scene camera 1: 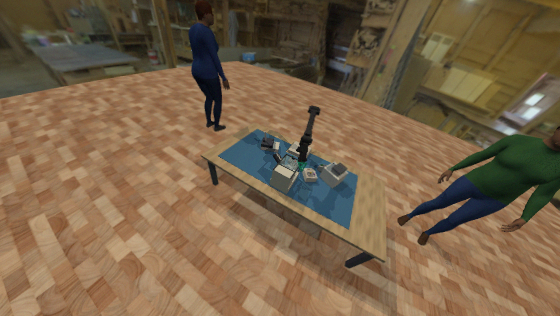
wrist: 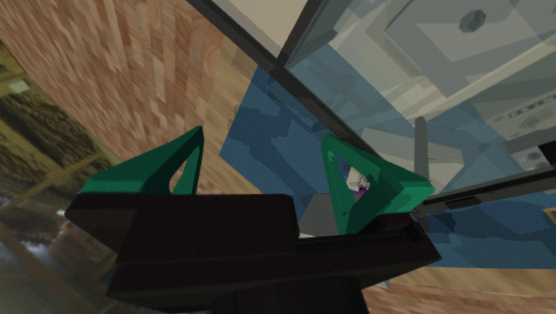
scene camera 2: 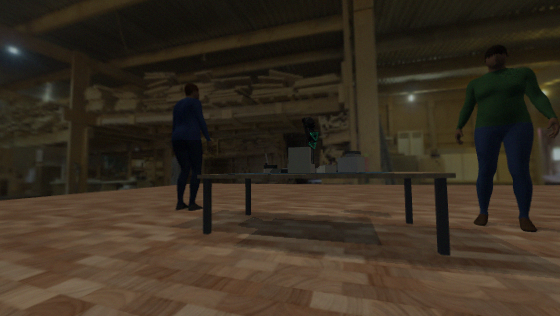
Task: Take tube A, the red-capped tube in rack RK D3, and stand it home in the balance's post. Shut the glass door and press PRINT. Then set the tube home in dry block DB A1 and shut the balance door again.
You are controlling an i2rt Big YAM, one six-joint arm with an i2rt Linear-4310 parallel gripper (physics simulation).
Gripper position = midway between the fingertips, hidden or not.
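Observation:
My gripper (wrist: 267, 136): open, touching a balance. The balance (scene camera 1: 284, 174) is visible in the wrist view also, as the same balance (wrist: 456, 99).

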